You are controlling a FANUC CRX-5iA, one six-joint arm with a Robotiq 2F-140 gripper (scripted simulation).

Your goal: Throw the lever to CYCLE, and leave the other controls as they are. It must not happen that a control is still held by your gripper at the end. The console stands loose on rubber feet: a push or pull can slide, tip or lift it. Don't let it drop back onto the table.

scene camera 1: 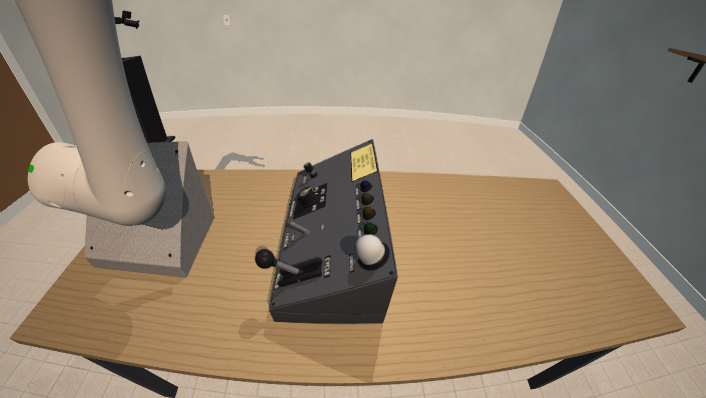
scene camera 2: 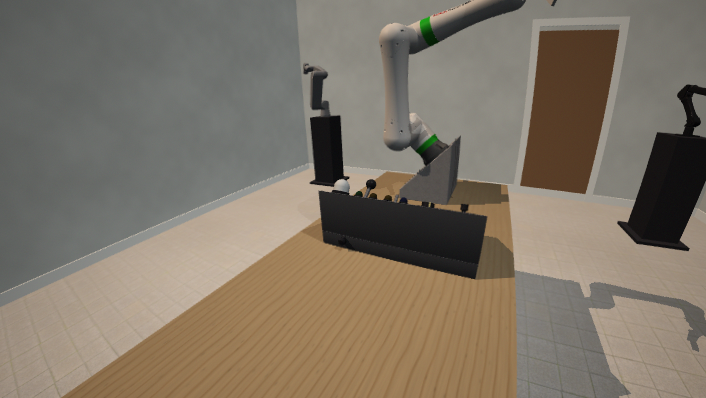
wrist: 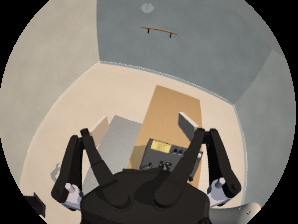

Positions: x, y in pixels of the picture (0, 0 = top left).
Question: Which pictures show the dark console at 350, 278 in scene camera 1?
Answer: Scene camera 1, scene camera 2 and the wrist view: all of them.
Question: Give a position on a dark console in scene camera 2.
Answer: At 449, 241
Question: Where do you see a dark console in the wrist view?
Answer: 157, 153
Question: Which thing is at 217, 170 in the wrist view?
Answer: My gripper.
